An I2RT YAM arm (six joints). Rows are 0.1 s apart.
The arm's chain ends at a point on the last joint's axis. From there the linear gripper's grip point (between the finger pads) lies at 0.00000 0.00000 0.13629 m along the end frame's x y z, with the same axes.
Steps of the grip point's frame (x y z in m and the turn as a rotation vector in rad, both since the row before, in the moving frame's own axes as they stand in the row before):
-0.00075 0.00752 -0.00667 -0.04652 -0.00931 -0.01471
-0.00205 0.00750 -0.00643 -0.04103 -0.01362 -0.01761
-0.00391 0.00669 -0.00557 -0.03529 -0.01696 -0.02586
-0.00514 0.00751 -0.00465 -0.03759 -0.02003 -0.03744
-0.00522 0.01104 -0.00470 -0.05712 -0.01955 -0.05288
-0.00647 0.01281 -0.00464 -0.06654 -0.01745 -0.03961
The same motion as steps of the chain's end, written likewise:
0.00047 0.00117 -0.00652 -0.04652 -0.00931 -0.01471
-0.00024 0.00189 -0.00630 -0.04103 -0.01362 -0.01761
-0.00166 0.00185 -0.00547 -0.03529 -0.01696 -0.02586
-0.00251 0.00234 -0.00453 -0.03759 -0.02003 -0.03744
-0.00276 0.00319 -0.00445 -0.05712 -0.01955 -0.05288
-0.00427 0.00370 -0.00432 -0.06654 -0.01745 -0.03961

